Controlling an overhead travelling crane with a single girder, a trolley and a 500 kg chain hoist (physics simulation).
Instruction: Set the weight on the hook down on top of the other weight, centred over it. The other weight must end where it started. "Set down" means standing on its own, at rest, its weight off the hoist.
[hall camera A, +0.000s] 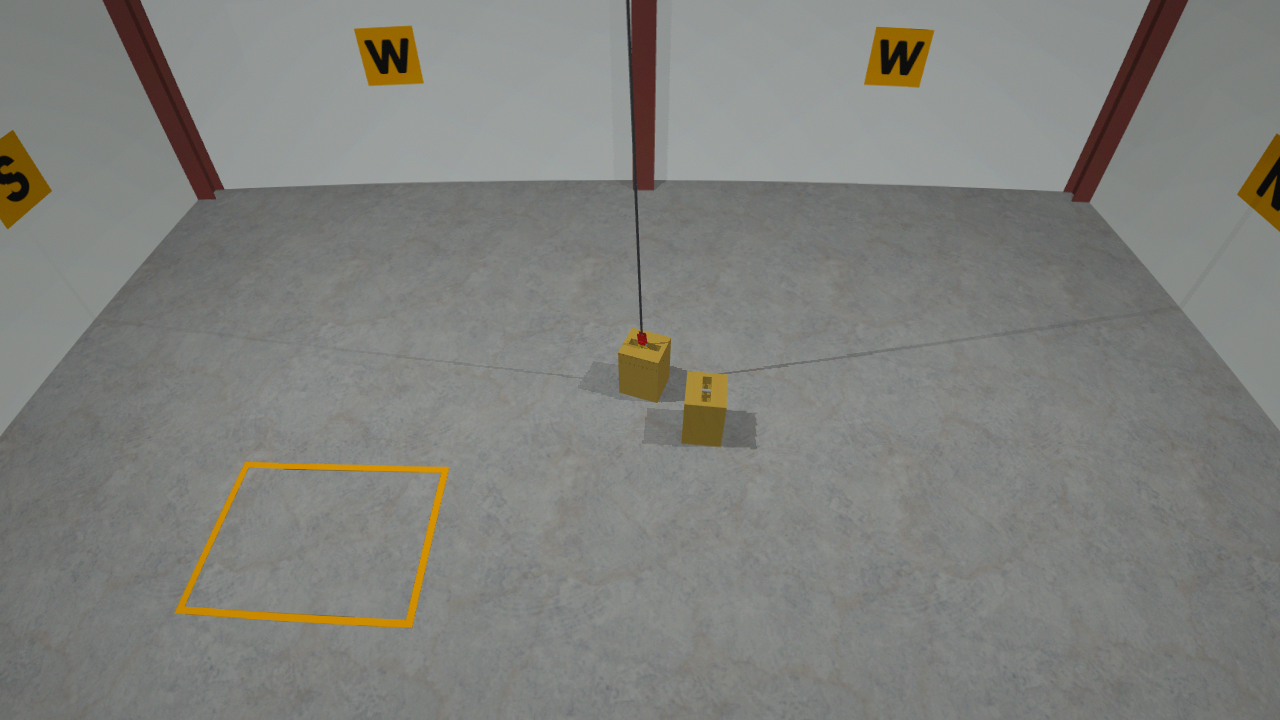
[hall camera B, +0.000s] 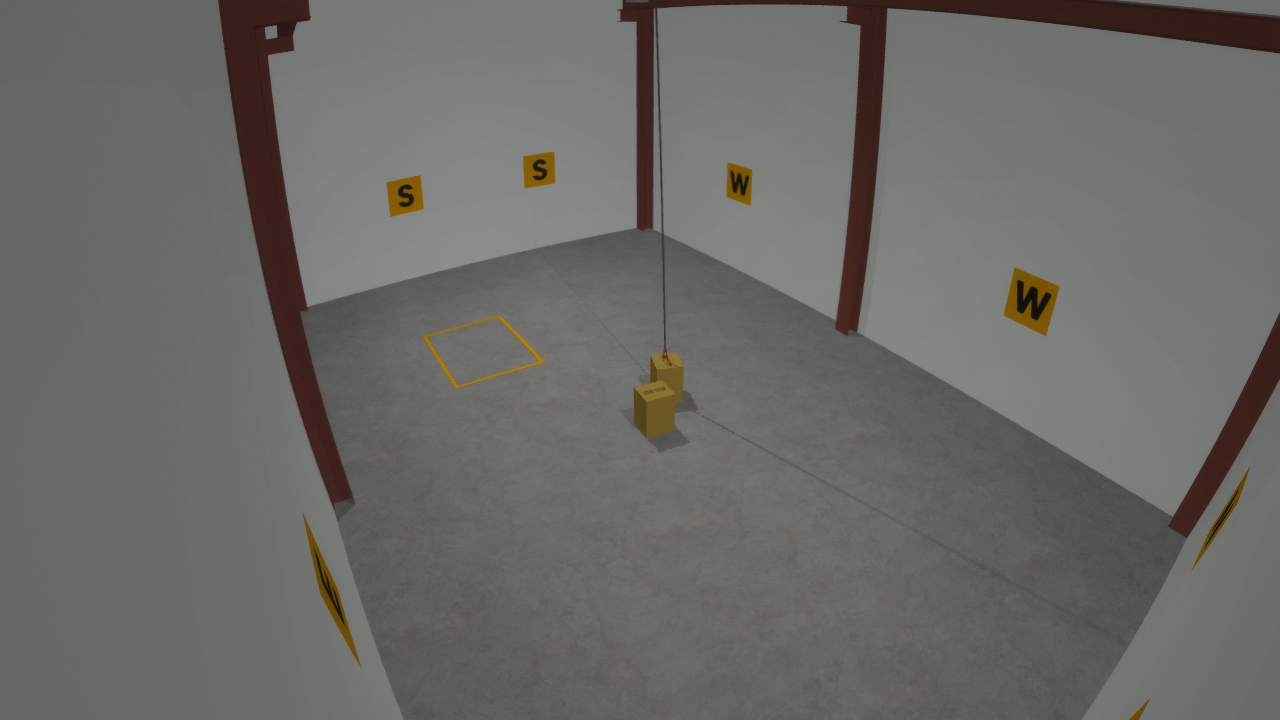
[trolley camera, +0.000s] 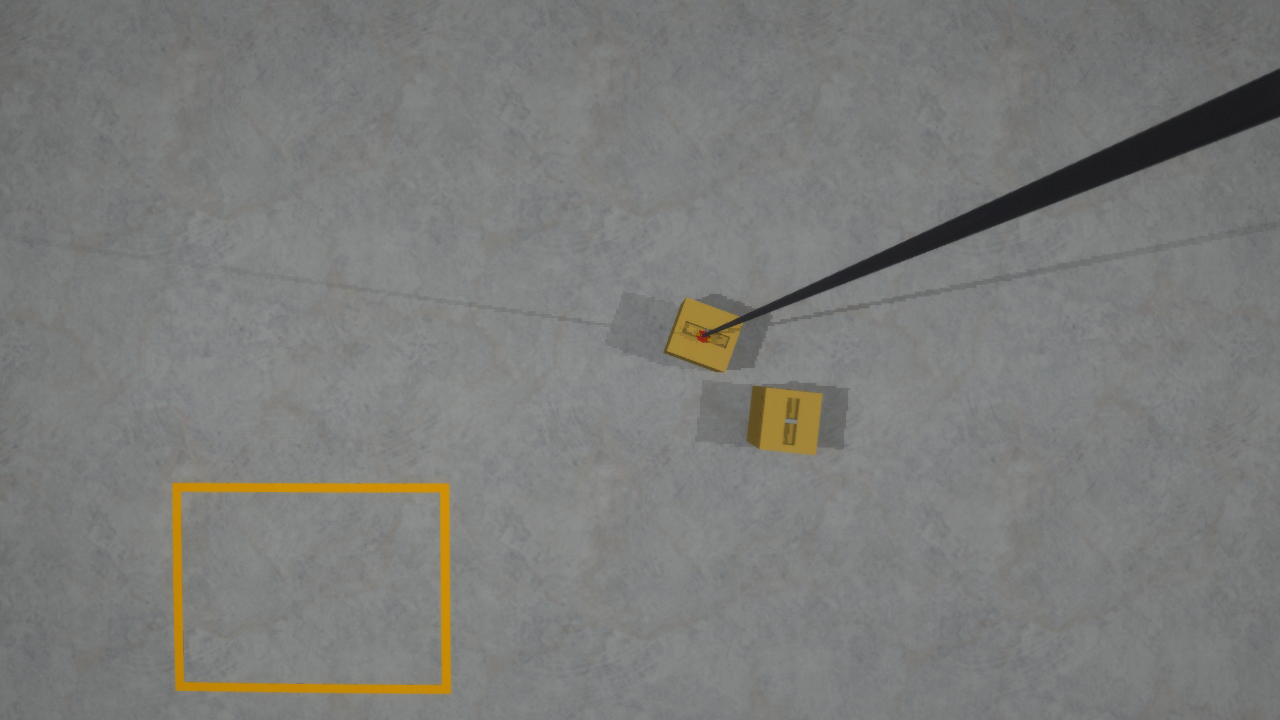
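Observation:
The weight on the hook, a yellow block (hall camera A: 642, 374) (hall camera B: 667, 383) (trolley camera: 712, 356), is upright and turned at an angle to the other weight. My gripper, the red hook (hall camera A: 641, 339) (hall camera B: 665, 356) (trolley camera: 703, 336), is at its top bar and holds it. Its underside is close to the floor; whether it touches I cannot tell. The other weight, a similar yellow block (hall camera A: 703, 426) (hall camera B: 654, 413) (trolley camera: 807, 420), stands upright on the floor. In hall camera A it is to the right and nearer the camera. A narrow gap separates the two in the trolley view.
The dark chain (hall camera A: 637, 223) (hall camera B: 662, 205) (trolley camera: 939, 234) leans slightly in hall camera A. An orange marked rectangle (hall camera A: 331, 617) (hall camera B: 440, 362) (trolley camera: 444, 586) lies on the floor, lower left of the weights in the trolley view. Walls and dark red columns (hall camera A: 643, 98) (hall camera B: 861, 179) stand around.

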